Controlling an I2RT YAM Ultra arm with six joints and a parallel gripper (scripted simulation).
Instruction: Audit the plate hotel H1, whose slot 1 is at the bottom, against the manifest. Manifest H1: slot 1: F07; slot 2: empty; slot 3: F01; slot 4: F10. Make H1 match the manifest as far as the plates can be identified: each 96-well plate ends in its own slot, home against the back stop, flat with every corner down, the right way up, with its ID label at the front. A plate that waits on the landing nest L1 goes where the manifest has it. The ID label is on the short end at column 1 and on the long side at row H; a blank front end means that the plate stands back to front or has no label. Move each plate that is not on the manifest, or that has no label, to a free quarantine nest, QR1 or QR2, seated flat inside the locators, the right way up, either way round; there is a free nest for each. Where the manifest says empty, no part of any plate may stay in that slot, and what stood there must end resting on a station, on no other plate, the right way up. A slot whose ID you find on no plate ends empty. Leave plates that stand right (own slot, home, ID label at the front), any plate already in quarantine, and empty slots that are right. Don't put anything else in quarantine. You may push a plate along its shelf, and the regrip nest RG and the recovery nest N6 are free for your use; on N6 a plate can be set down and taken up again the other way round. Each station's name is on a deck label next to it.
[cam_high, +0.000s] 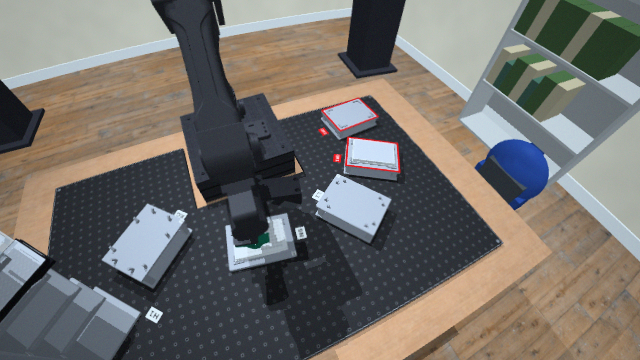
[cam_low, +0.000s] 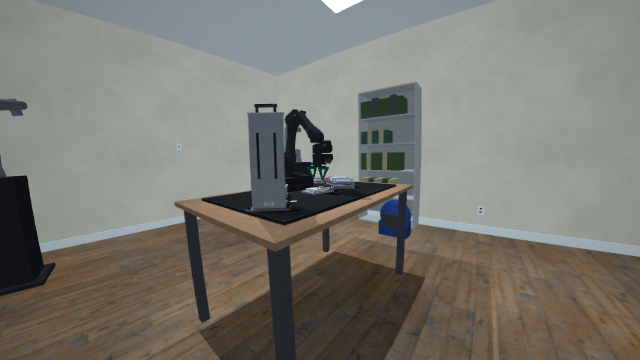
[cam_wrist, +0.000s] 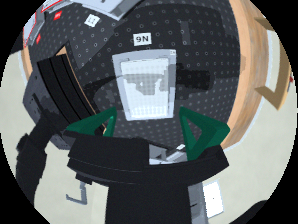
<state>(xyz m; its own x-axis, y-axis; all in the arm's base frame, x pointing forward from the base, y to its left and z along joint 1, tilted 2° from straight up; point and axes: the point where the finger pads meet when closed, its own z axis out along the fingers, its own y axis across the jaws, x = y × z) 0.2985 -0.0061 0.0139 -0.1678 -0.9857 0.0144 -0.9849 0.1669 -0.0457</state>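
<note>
Right now my hand is 11 cm to the right of the N6 label, 9 cm above it and 1 cm short of it. From my hand the other things lie so: plate hotel H1: 43 cm to the right, 13 cm ahead, 11 cm above; then H1 deck label: 27 cm to the right, 9 cm below, 9 cm ahead; then red-framed quarantine nest: 40 cm to the left, 34 cm behind, 5 cm below.
</note>
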